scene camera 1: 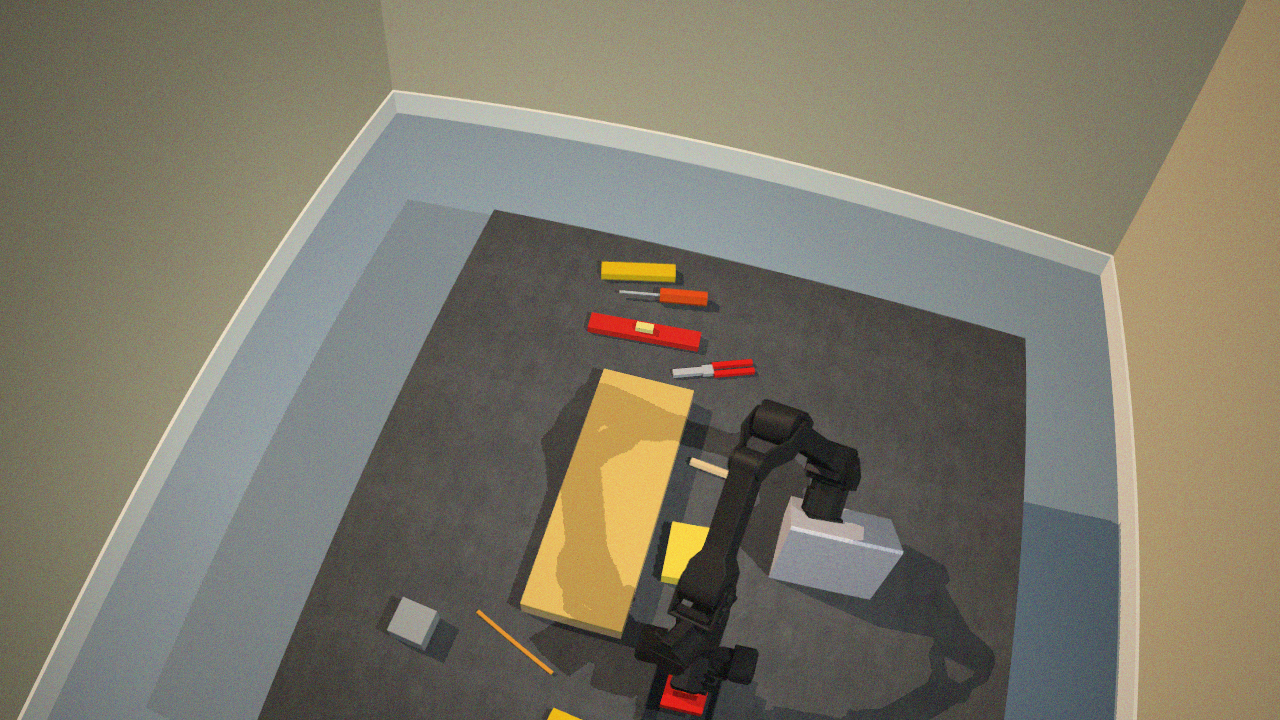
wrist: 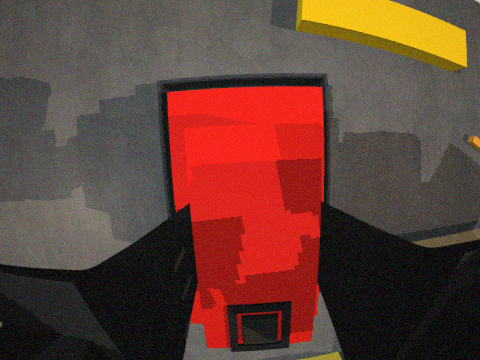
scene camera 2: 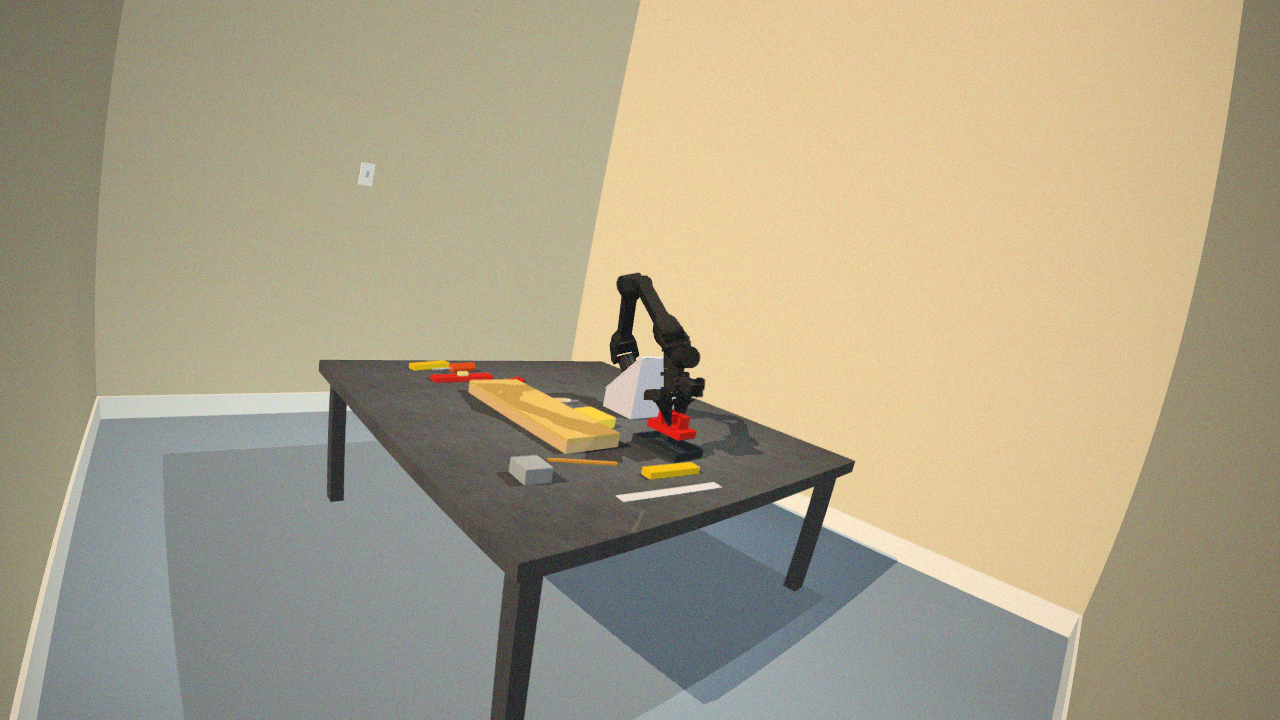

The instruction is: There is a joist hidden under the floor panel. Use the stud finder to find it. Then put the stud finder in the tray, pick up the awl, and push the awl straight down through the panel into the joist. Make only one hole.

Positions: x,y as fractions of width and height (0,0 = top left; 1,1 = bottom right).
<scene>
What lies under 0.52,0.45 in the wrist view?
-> A red stud finder.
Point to a red stud finder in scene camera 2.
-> At 0.53,0.60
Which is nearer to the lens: the grey cube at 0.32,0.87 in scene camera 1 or the yellow bar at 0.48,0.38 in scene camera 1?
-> The grey cube.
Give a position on a grey cube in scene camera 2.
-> At 0.41,0.65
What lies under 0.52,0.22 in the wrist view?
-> A dark tray.
</scene>
